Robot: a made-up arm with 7 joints. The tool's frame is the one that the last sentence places.
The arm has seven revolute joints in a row. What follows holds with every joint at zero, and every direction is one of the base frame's. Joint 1 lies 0.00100 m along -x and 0.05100 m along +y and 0.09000 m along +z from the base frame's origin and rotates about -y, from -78.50 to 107.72 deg. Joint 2 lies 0.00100 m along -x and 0.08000 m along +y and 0.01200 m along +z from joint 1 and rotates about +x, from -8.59 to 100.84 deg. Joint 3 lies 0.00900 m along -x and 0.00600 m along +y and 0.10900 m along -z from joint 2 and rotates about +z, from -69.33 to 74.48 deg. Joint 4 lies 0.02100 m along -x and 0.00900 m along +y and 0.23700 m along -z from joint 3 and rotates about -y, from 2.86 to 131.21 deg. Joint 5 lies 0.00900 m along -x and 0.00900 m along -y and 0.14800 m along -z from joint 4 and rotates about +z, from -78.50 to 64.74 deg. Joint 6 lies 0.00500 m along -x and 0.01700 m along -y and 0.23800 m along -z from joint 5 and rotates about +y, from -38.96 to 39.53 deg. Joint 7 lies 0.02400 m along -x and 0.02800 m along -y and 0.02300 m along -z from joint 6 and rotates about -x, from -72.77 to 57.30 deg. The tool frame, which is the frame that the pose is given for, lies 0.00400 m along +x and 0.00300 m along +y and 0.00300 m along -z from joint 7; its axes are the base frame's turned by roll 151.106, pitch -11.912 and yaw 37.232 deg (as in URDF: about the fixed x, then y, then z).
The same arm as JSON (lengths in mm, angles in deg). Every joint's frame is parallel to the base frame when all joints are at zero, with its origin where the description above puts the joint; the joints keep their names.
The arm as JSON. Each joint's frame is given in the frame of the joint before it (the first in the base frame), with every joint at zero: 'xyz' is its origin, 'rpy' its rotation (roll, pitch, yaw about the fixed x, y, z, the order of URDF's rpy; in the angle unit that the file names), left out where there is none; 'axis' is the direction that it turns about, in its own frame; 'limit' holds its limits. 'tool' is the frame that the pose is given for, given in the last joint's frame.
{
  "units": {
    "length": "mm",
    "angle": "deg"
  },
  "joints": [
    {
      "name": "joint 1",
      "type": "revolute",
      "origin": {
        "xyz": [
          -1.0,
          51.0,
          90.0
        ]
      },
      "axis": [
        0.0,
        -1.0,
        0.0
      ],
      "limit": {
        "lower": -78.5,
        "upper": 107.72
      }
    },
    {
      "name": "joint 2",
      "type": "revolute",
      "origin": {
        "xyz": [
          -1.0,
          80.0,
          12.0
        ]
      },
      "axis": [
        1.0,
        0.0,
        0.0
      ],
      "limit": {
        "lower": -8.59,
        "upper": 100.84
      }
    },
    {
      "name": "joint 3",
      "type": "revolute",
      "origin": {
        "xyz": [
          -9.0,
          6.0,
          -109.0
        ]
      },
      "axis": [
        0.0,
        0.0,
        1.0
      ],
      "limit": {
        "lower": -69.33,
        "upper": 74.48
      }
    },
    {
      "name": "joint 4",
      "type": "revolute",
      "origin": {
        "xyz": [
          -21.0,
          9.0,
          -237.0
        ]
      },
      "axis": [
        0.0,
        -1.0,
        0.0
      ],
      "limit": {
        "lower": 2.86,
        "upper": 131.21
      }
    },
    {
      "name": "joint 5",
      "type": "revolute",
      "origin": {
        "xyz": [
          -9.0,
          -9.0,
          -148.0
        ]
      },
      "axis": [
        0.0,
        0.0,
        1.0
      ],
      "limit": {
        "lower": -78.5,
        "upper": 64.74
      }
    },
    {
      "name": "joint 6",
      "type": "revolute",
      "origin": {
        "xyz": [
          -5.0,
          -17.0,
          -238.0
        ]
      },
      "axis": [
        0.0,
        1.0,
        0.0
      ],
      "limit": {
        "lower": -38.96,
        "upper": 39.53
      }
    },
    {
      "name": "joint 7",
      "type": "revolute",
      "origin": {
        "xyz": [
          -24.0,
          -28.0,
          -23.0
        ]
      },
      "axis": [
        -1.0,
        0.0,
        0.0
      ],
      "limit": {
        "lower": -72.77,
        "upper": 57.3
      }
    }
  ],
  "tool": {
    "origin": {
      "xyz": [
        4.0,
        3.0,
        -3.0
      ],
      "rpy": [
        151.11,
        -11.91,
        37.23
      ]
    }
  }
}

